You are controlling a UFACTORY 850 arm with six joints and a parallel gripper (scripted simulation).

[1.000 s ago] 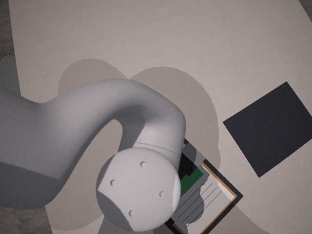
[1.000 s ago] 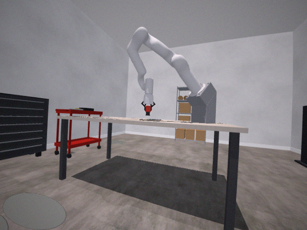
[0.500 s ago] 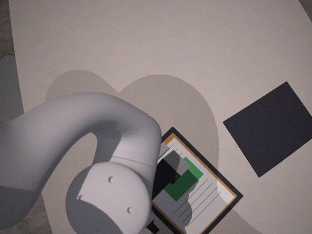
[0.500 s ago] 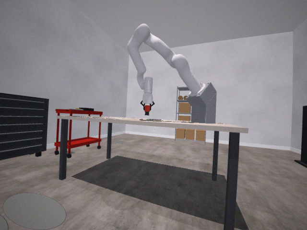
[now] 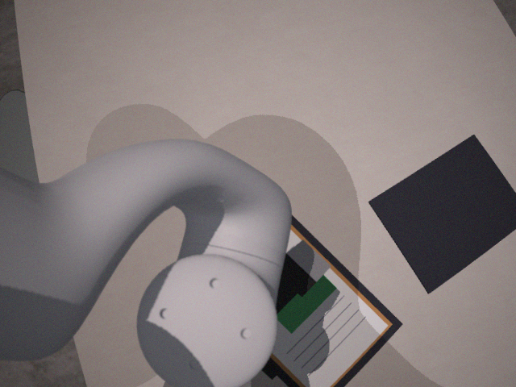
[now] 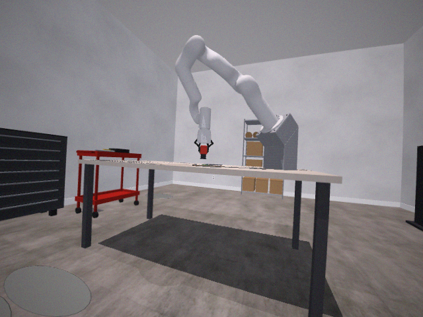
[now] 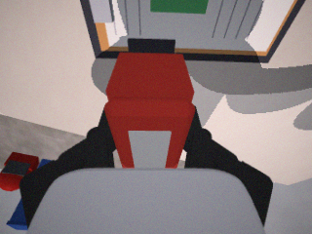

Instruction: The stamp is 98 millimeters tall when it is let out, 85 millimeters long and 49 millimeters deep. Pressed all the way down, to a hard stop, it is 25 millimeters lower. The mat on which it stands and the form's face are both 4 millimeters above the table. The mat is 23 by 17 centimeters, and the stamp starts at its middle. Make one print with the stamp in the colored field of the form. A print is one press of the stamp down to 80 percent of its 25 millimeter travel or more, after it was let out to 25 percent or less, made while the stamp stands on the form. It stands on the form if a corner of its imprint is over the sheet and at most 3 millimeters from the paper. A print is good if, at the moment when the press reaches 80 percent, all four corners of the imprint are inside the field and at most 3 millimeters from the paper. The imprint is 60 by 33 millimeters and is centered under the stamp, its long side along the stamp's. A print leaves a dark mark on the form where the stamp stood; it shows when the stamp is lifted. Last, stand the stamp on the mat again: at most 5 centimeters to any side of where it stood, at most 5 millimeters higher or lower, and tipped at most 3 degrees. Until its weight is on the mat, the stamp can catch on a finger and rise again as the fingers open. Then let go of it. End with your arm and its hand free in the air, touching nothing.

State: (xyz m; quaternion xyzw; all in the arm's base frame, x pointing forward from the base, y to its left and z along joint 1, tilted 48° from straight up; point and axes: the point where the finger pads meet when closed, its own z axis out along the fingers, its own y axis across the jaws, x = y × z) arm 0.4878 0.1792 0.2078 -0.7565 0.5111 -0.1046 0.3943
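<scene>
Right now the form is 2 cm ahead of my hand, 9 cm to the right of it and 11 cm below it. The rest, counted from my hand: red stamp: 2 cm below; dark mat: 11 cm ahead, 37 cm to the right, 11 cm below; dark stamp base: 5 cm below.
</scene>
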